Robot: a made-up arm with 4 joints.
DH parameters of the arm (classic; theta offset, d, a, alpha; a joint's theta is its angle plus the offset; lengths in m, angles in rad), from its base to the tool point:
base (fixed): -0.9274 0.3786 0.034 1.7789
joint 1: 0 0.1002 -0.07 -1.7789
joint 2: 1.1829 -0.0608 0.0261 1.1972
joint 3: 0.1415 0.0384 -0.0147 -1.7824
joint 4: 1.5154 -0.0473 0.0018 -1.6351
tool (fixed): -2.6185 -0.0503 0 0
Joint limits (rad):
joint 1: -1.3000..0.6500
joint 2: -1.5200..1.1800
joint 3: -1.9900..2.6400
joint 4: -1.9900..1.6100
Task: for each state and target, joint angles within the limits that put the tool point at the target. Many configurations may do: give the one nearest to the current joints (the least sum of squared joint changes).
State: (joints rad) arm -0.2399 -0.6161 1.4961 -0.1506
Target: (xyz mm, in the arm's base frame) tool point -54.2 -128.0 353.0
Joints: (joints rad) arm 0.6366 -0.5230 1.0288 -0.7600
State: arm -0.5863 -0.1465 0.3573 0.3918
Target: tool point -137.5 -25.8 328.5
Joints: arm -1.2060 -0.7032 -0.2812 0.6334
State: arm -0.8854 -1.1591 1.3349 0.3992
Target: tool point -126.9 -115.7 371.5
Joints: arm -0.6522 -1.5200 1.5734 -0.4614
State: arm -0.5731 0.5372 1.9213 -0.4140
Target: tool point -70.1 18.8 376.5
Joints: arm -0.2230 1.0960 1.7526 0.1340
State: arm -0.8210 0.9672 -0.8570 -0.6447
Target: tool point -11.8 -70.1 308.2
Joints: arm 0.0195 0.8572 -0.9963 -1.1687
